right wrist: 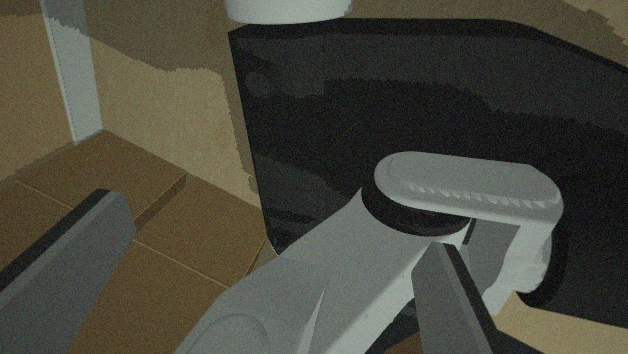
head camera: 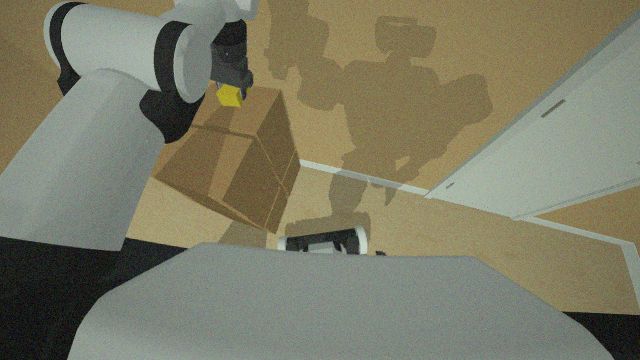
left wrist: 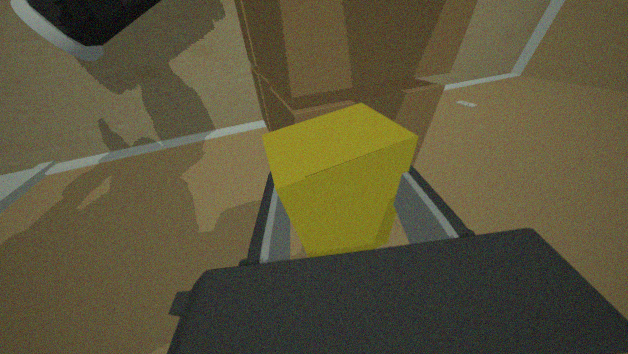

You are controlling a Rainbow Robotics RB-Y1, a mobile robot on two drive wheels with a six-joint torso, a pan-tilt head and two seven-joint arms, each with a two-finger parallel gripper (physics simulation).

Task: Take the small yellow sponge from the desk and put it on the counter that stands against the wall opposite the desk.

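Frame: origin at the robot's base, x ahead, y left, z up, level; metres.
Where they show: left gripper, fingertip midpoint: [head camera: 232,94] [left wrist: 334,171]; right gripper, fingertip midpoint: [right wrist: 280,235].
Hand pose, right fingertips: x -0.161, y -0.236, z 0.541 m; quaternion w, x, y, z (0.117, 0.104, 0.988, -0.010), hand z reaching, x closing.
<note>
After its pixels a point has its place.
The small yellow sponge [head camera: 229,96] {y 0.191, x 0.321, z 1.105 m} [left wrist: 345,200] {y 0.190, x 0.345, z 1.113 m} is held between the fingers of my left gripper [head camera: 232,90] {y 0.195, x 0.355, z 1.084 m} [left wrist: 334,171] {y 0.195, x 0.355, z 1.084 m}, at the upper left of the head view. The gripper is shut on it. In the head view the sponge overlaps the far part of a brown box-shaped block; I cannot tell its height above it. My right gripper [right wrist: 280,235] {y -0.236, x -0.161, z 0.541 m} is open, with its two fingers wide apart and no object between them; it does not show in the head view. I can make out neither the desk nor the counter for certain.
The brown block [head camera: 240,172] {y 0.289, x 0.264, z 0.779 m} [left wrist: 320,55] {y 0.313, x 0.368, z 0.810 m} [right wrist: 185,250] {y 0.279, x 0.286, z 0.235 m} stands near the wall, close to my base [right wrist: 400,115] {y -0.114, x -0.194, z 0.169 m}. A white baseboard [head camera: 365,178] {y -0.421, x 0.477, z 0.049 m} [left wrist: 235,128] {y -0.070, x 0.632, z 0.047 m} runs along the wall. A pale door-like panel [head camera: 565,135] {y -1.116, x 0.162, z 0.923 m} is at the right of the head view.
</note>
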